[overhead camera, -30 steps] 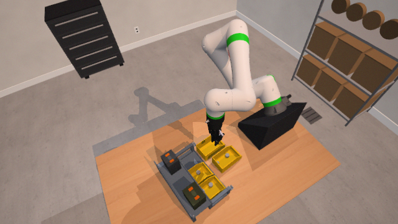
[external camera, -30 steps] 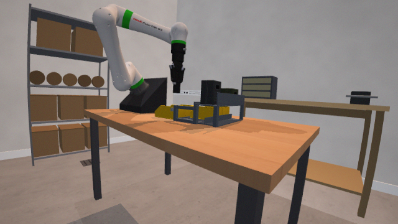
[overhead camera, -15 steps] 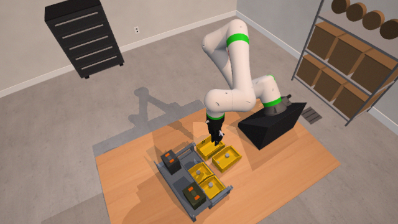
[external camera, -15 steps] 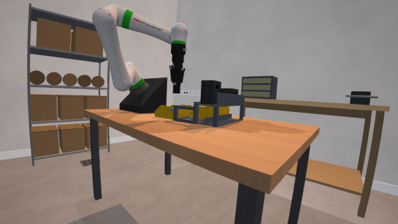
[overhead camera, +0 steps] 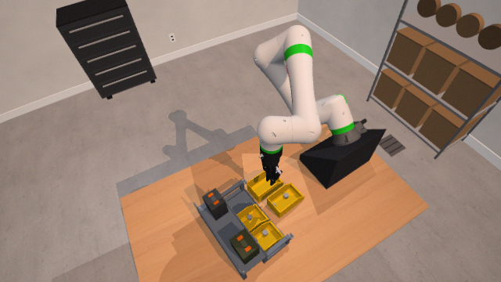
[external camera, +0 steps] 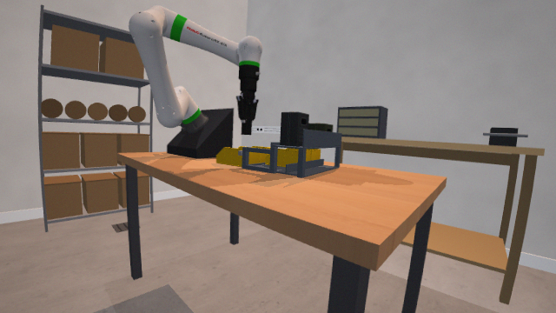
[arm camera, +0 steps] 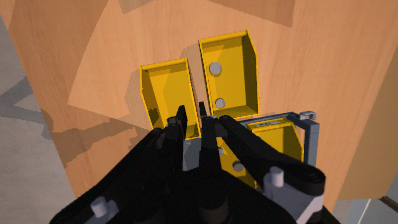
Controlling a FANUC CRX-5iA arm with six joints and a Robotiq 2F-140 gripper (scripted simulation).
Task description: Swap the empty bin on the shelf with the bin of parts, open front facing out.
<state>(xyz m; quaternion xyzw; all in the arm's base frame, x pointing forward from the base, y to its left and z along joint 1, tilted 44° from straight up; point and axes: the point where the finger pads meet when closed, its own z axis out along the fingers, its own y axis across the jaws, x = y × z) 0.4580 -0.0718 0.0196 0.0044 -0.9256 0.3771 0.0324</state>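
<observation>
My gripper is now 16 cm above the grey round part, 6 cm to the right of it and 6 cm past it. Round my hand: grey shelf 21 cm ahead, 10 cm below, 7 cm to the left.
</observation>
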